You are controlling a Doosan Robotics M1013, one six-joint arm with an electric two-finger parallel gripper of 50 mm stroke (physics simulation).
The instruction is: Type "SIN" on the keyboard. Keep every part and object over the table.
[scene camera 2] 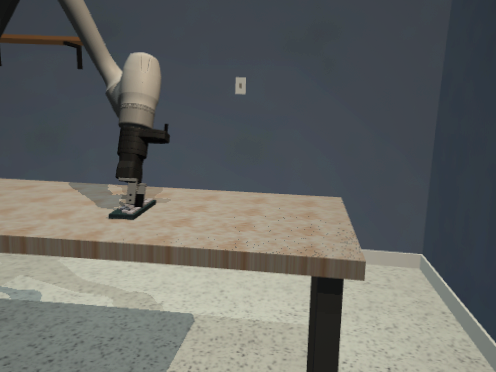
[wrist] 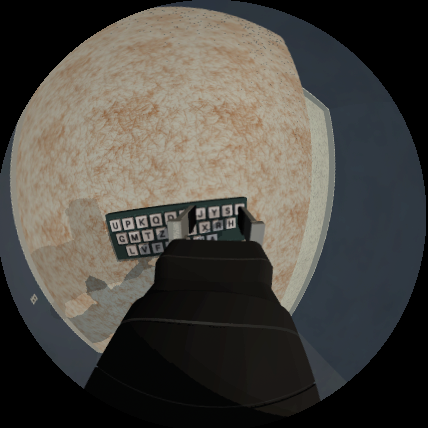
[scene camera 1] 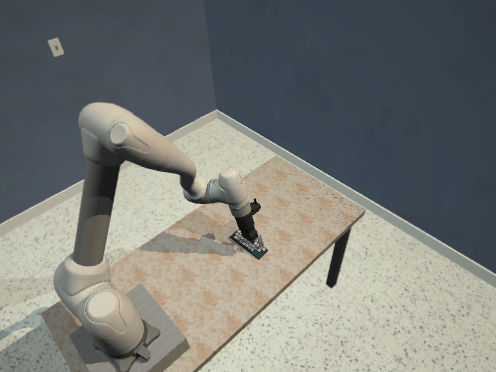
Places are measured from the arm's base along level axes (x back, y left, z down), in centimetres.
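Pixels of known places: gripper, between the fingertips: (scene camera 2: 134, 205) (wrist: 216, 214) (scene camera 1: 258, 244); arm's base, origin of its link: (scene camera 1: 127, 339).
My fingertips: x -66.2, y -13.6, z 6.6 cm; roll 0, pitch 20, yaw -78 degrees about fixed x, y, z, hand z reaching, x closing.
Note:
For each thing: its top centre in the pictures, then the offset to it from my fingertips. Level surfaces: height alone.
- dark green keyboard, centre of its top: (wrist: 179, 230) (scene camera 2: 134, 204) (scene camera 1: 248, 242) dy +4.7, dx +1.0, dz +0.8 cm
- S key, centre of its top: (wrist: 227, 210) dy -1.7, dx +0.1, dz +0.8 cm
- wooden-patterned table, height of its surface: dz +2.5 cm
A dark green keyboard (scene camera 1: 260, 253) (scene camera 2: 121, 216) (wrist: 150, 234) with white letter keys lies flat on the table. In the wrist view the S key (wrist: 227, 211) shows near the right end of the top row, between my fingers. The I and N keys cannot be made out; the fingers and gripper body hide several keys in the middle. My gripper (scene camera 1: 255, 242) (scene camera 2: 135, 198) (wrist: 216, 214) is open and empty, pointing down low over the keyboard. One finger is over the keys right of D, the other at the right end. Whether a fingertip touches a key is unclear.
The keyboard is on the wooden-patterned table (scene camera 1: 300, 200) (scene camera 2: 240, 220) (wrist: 150, 125), away from its edges. The arm's base stands on a grey block (scene camera 1: 167, 330) at the near end. The dark blue walls (scene camera 1: 350, 75) (scene camera 2: 325, 125) are beyond the table.

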